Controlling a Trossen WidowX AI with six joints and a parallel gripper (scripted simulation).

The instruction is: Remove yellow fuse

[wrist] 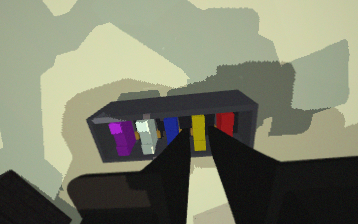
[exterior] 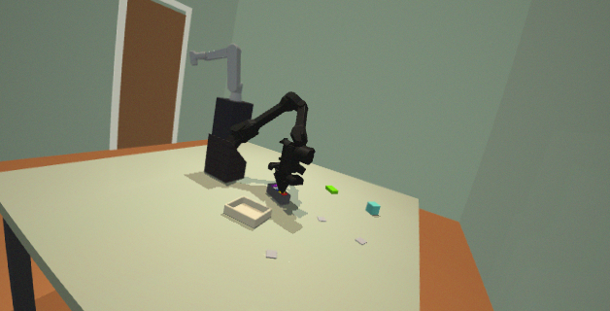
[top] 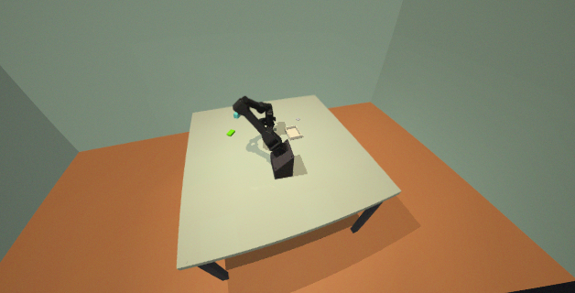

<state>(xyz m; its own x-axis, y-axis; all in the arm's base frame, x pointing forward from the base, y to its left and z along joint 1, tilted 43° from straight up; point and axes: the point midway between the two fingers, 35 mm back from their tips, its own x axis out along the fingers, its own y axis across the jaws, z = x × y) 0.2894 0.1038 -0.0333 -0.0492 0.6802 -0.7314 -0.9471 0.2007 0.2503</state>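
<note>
Right now the cream tray is 190 mm to the right of my gripper tip, 30 mm below it and 10 mm ahead of it. Round my gripper tip: yellow fuse: 10 mm below.
</note>
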